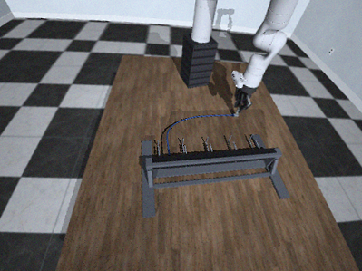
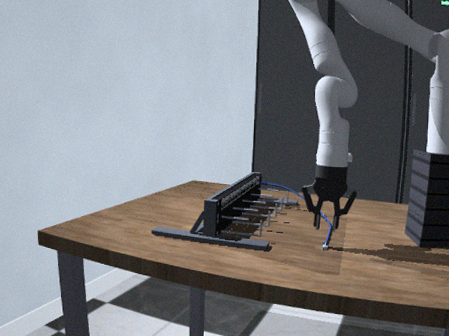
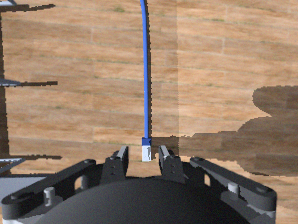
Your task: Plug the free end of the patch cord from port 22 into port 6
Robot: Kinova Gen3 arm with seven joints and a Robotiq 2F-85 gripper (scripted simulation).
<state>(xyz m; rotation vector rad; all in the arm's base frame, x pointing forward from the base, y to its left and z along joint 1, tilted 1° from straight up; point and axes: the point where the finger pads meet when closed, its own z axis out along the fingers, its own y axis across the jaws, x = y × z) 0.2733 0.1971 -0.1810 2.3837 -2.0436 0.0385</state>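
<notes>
Now: hand 10 mm past the plug, 10 mm to the right of it and 60 mm above it.
</notes>
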